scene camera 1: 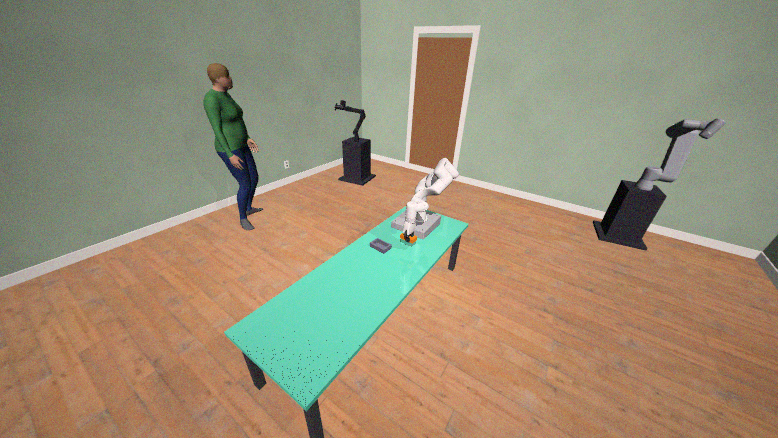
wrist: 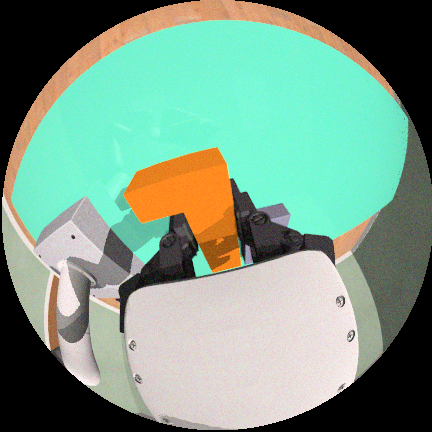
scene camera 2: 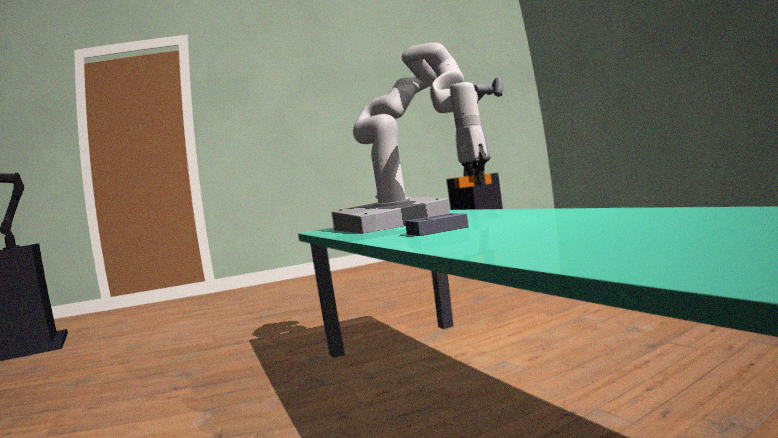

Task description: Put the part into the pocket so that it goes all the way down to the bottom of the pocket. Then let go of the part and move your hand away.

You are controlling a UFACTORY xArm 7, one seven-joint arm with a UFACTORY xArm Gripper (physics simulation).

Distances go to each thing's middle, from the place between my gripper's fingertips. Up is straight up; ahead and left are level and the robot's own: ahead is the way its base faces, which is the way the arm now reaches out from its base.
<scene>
Now: hand 50 mm short of the dark grey pocket block (scene camera 2: 424,226), 200 mm to the left of it and 80 mm above it. The rest, counted from my hand: orange part (wrist: 197,183) 20 mm behind, 10 mm to the right, 20 mm above.
</scene>
